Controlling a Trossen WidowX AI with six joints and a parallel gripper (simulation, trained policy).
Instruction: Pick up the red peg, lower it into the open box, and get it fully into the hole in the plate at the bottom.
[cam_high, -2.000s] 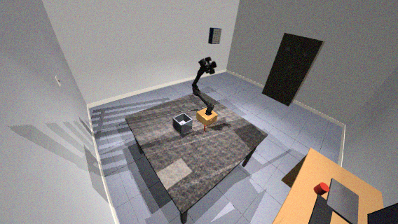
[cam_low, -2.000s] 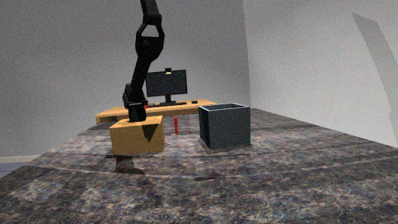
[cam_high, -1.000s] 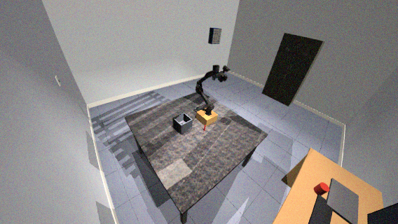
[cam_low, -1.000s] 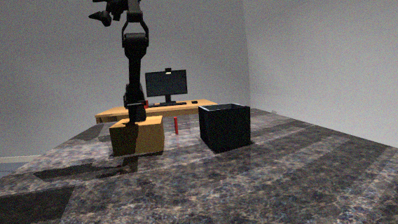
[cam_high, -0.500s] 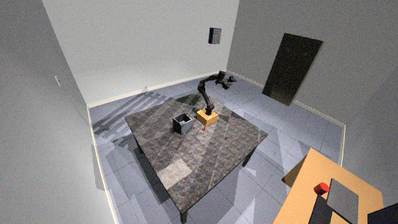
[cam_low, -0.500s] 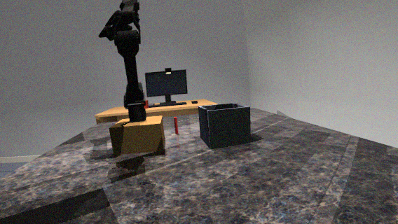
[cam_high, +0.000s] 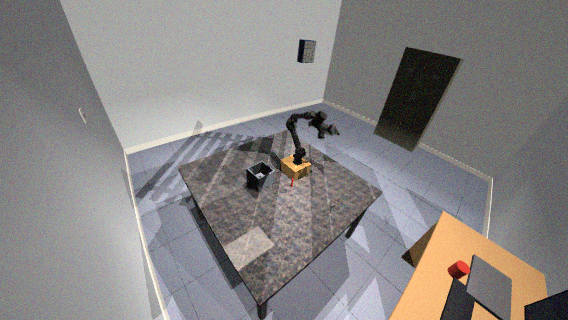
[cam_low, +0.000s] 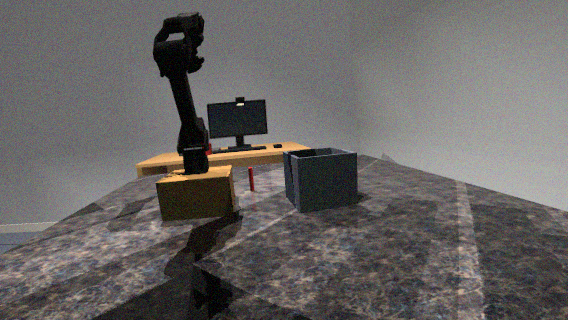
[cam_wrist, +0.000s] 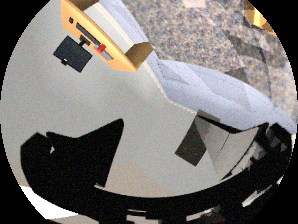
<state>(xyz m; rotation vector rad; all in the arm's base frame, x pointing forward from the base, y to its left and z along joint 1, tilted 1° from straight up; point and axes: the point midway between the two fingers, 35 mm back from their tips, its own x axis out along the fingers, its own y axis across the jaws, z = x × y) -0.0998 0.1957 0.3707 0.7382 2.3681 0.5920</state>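
My gripper tip is 280 mm short of the red peg, 100 mm to the left of it and 410 mm above it. Round my gripper tip: plate 470 mm ahead, 280 mm to the right, 410 mm below.
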